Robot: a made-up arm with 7 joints. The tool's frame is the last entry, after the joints. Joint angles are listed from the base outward.
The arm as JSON. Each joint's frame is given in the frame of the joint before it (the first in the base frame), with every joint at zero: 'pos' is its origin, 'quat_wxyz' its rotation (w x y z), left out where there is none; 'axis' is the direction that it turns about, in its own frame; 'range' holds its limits. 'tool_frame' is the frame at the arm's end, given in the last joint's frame.
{
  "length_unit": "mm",
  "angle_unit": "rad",
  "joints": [
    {
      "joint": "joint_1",
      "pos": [
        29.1,
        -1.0,
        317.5
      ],
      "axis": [
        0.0,
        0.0,
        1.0
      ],
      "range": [
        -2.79,
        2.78
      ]
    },
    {
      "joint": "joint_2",
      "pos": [
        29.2,
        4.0,
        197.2
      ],
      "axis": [
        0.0,
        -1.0,
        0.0
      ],
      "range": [
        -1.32,
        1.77
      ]
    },
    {
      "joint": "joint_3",
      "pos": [
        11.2,
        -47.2,
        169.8
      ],
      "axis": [
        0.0,
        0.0,
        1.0
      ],
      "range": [
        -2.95,
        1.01
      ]
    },
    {
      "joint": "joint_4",
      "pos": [
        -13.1,
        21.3,
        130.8
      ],
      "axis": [
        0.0,
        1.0,
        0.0
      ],
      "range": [
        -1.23,
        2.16
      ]
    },
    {
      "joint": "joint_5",
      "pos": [
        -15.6,
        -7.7,
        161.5
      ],
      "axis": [
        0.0,
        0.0,
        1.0
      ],
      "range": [
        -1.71,
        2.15
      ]
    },
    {
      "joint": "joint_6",
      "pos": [
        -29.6,
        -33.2,
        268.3
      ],
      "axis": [
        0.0,
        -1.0,
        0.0
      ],
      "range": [
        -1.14,
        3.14
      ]
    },
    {
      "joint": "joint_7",
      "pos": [
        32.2,
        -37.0,
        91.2
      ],
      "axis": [
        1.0,
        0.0,
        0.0
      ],
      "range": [
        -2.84,
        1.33
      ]
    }
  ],
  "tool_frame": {
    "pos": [
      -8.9,
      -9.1,
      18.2
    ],
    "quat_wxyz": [
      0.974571,
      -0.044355,
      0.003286,
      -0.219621
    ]
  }
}
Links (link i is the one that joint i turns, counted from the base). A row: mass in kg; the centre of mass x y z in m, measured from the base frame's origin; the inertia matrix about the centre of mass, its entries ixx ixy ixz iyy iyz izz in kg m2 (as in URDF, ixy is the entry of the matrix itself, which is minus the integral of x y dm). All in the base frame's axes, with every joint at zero. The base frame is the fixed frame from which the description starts. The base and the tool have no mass.
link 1: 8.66; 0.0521 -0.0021 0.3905; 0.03 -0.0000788 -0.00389 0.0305 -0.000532 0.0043
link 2: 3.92; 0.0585 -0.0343 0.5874; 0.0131 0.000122 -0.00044 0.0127 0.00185 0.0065
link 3: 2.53; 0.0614 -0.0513 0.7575; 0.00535 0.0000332 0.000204 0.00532 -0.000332 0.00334
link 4: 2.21; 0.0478 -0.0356 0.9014; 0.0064 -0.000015 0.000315 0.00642 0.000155 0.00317
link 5: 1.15; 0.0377 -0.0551 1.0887; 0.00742 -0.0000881 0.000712 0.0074 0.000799 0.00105
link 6: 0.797; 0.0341 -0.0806 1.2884; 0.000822 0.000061 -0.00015 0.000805 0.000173 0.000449
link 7: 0.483; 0.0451 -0.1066 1.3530; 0.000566 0 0 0.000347 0 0.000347
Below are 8 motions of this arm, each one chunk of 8 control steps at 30 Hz.
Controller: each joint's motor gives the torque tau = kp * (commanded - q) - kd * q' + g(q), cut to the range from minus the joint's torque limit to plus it. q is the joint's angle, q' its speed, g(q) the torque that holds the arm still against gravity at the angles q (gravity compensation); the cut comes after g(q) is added. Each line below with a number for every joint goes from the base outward.
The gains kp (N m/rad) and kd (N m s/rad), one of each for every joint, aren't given. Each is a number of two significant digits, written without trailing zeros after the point. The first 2 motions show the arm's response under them.
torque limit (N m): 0.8 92 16 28 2.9 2.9 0.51
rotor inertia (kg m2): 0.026 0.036 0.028 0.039 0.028 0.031 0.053
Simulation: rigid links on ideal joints. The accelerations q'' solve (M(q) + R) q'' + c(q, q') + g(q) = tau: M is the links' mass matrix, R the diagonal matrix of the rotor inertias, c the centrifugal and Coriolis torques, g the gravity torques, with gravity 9.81 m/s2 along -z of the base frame. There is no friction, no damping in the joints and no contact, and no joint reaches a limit. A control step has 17 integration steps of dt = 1/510 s. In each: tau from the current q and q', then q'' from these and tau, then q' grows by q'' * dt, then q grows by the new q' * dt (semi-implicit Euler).
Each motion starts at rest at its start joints. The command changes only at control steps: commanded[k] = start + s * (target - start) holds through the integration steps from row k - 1 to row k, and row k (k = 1, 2, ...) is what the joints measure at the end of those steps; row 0 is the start. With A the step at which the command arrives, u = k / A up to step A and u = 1 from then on. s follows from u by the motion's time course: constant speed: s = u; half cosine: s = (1 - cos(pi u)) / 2; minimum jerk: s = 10 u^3 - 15 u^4 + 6 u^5; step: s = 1 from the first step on.
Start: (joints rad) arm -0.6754 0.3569 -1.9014 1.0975 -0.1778 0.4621 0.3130
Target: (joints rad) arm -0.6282 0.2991 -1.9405 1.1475 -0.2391 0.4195 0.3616
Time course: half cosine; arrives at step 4
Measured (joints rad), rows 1 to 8:
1: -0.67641 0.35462 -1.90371 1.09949 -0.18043 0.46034 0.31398
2: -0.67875 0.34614 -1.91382 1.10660 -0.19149 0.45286 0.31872
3: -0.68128 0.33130 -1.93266 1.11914 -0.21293 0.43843 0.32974
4: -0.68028 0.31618 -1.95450 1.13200 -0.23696 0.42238 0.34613
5: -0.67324 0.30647 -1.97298 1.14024 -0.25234 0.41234 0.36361
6: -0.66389 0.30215 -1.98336 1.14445 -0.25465 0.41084 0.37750
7: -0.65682 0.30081 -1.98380 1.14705 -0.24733 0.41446 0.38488
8: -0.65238 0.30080 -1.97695 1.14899 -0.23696 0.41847 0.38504
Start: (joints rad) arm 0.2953 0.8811 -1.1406 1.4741 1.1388 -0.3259 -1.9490
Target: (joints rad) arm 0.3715 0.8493 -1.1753 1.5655 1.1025 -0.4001 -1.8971
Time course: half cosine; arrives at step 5
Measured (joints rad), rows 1 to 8:
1: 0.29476 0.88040 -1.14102 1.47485 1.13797 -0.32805 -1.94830
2: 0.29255 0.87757 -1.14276 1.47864 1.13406 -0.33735 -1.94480
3: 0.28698 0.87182 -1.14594 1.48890 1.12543 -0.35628 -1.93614
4: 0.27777 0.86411 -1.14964 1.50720 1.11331 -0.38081 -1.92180
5: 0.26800 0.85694 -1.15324 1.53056 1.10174 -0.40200 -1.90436
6: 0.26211 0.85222 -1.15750 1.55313 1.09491 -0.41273 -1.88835
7: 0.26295 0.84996 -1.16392 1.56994 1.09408 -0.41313 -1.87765
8: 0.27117 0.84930 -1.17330 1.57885 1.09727 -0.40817 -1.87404
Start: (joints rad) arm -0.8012 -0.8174 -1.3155 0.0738 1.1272 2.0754 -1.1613
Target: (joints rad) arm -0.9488 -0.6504 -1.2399 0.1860 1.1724 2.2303 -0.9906
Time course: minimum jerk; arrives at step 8
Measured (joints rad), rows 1 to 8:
1: -0.80094 -0.81708 -1.31542 0.07436 1.12720 2.07612 -1.16095
2: -0.79919 -0.81467 -1.31459 0.07818 1.12740 2.08133 -1.15815
3: -0.79384 -0.80681 -1.31080 0.08937 1.12904 2.09707 -1.14893
4: -0.78314 -0.79007 -1.30030 0.11023 1.13463 2.12659 -1.13111
5: -0.76772 -0.76326 -1.28018 0.13788 1.14667 2.16645 -1.10416
6: -0.75120 -0.72890 -1.25292 0.16502 1.16523 2.20704 -1.06759
7: -0.73895 -0.69341 -1.22757 0.18341 1.18631 2.23704 -1.02195
8: -0.73537 -0.66414 -1.21431 0.18848 1.20217 2.24950 -0.97641

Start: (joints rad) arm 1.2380 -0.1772 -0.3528 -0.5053 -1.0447 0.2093 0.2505
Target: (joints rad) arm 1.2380 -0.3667 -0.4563 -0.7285 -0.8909 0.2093 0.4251
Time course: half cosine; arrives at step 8
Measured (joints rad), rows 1 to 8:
1: 1.23727 -0.17911 -0.35173 -0.50845 -1.04292 0.20909 0.25138
2: 1.23508 -0.18696 -0.34835 -0.52129 -1.03457 0.20833 0.25607
3: 1.23249 -0.20342 -0.34393 -0.54776 -1.01505 0.20710 0.26875
4: 1.23161 -0.22818 -0.34169 -0.58652 -0.98371 0.20588 0.29169
5: 1.23392 -0.25863 -0.34448 -0.63206 -0.94493 0.20520 0.32561
6: 1.23962 -0.29082 -0.35375 -0.67680 -0.90646 0.20525 0.36891
7: 1.24772 -0.32029 -0.36979 -0.71300 -0.87661 0.20586 0.41518
8: 1.25661 -0.34275 -0.39237 -0.73437 -0.86162 0.20667 0.45588

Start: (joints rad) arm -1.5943 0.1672 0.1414 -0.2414 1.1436 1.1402 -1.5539
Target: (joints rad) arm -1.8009 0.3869 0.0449 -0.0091 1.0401 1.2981 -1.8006
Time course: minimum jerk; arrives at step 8
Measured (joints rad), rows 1 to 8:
1: -1.59400 0.16818 0.14113 -0.23959 1.14298 1.14117 -1.55445
2: -1.59275 0.17457 0.13969 -0.22781 1.13900 1.14794 -1.55877
3: -1.58827 0.19187 0.13360 -0.19692 1.12930 1.16637 -1.57153
4: -1.57919 0.22154 0.11944 -0.14620 1.11491 1.19748 -1.59534
5: -1.56903 0.25963 0.09916 -0.08535 1.09925 1.23601 -1.63018
6: -1.56276 0.29891 0.07935 -0.02985 1.08535 1.27303 -1.67605
7: -1.56244 0.33219 0.06556 0.00610 1.07436 1.29988 -1.73284
8: -1.56778 0.35559 0.05853 0.01690 1.06532 1.31166 -1.79494

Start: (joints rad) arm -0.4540 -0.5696 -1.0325 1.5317 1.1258 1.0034 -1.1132
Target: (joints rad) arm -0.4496 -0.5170 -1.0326 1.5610 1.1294 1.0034 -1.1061
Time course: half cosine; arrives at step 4
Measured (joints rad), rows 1 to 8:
1: -0.45372 -0.56764 -1.03147 1.53295 1.12548 1.00340 -1.11304
2: -0.45252 -0.56011 -1.02779 1.53775 1.12469 1.00330 -1.11232
3: -0.45005 -0.54671 -1.02209 1.54630 1.12454 1.00292 -1.11070
4: -0.44679 -0.53252 -1.01772 1.55529 1.12663 1.00228 -1.10836
5: -0.44363 -0.52274 -1.01716 1.56131 1.13081 1.00176 -1.10596
6: -0.44121 -0.51809 -1.01988 1.56388 1.13492 1.00171 -1.10408
7: -0.43977 -0.51663 -1.02397 1.56421 1.13685 1.00218 -1.10309
8: -0.43935 -0.51654 -1.02798 1.56343 1.13593 1.00291 -1.10304

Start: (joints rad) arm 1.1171 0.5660 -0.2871 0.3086 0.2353 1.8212 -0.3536
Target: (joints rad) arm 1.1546 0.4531 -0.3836 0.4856 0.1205 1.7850 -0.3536
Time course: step
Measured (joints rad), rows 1 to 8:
1: 1.11453 0.55547 -0.32338 0.31638 0.20588 1.81693 -0.35203
2: 1.10423 0.53440 -0.39212 0.34352 0.14167 1.80757 -0.34936
3: 1.08274 0.50965 -0.44690 0.38403 0.07705 1.79624 -0.34801
4: 1.05149 0.48486 -0.46206 0.42871 0.03700 1.78484 -0.34925
5: 1.01818 0.46295 -0.43694 0.46996 0.03046 1.77529 -0.35284
6: 0.99305 0.44588 -0.38803 0.50283 0.05206 1.76939 -0.35740
7: 0.98428 0.43433 -0.33642 0.52545 0.08785 1.76771 -0.36124
8: 0.99619 0.42800 -0.29830 0.53806 0.12241 1.76927 -0.36309

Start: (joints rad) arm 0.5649 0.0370 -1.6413 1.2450 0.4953 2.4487 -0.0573
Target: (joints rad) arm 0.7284 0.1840 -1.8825 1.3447 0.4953 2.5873 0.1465
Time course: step
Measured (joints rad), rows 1 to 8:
1: 0.64105 0.07844 -1.67597 1.24754 0.46702 2.49022 -0.05242
2: 0.75464 0.12789 -1.75526 1.25764 0.42743 2.56221 -0.03682
3: 0.84290 0.15695 -1.84219 1.28007 0.41152 2.61174 -0.01003
4: 0.89553 0.17159 -1.90790 1.31205 0.42962 2.62280 0.02790
5: 0.91600 0.17975 -1.94098 1.34499 0.47333 2.60842 0.07723
6: 0.91060 0.18527 -1.94381 1.37245 0.52470 2.58944 0.13398
7: 0.88745 0.18921 -1.92623 1.39161 0.56648 2.57949 0.18563
8: 0.85531 0.19144 -1.89990 1.40134 0.59021 2.58077 0.22900

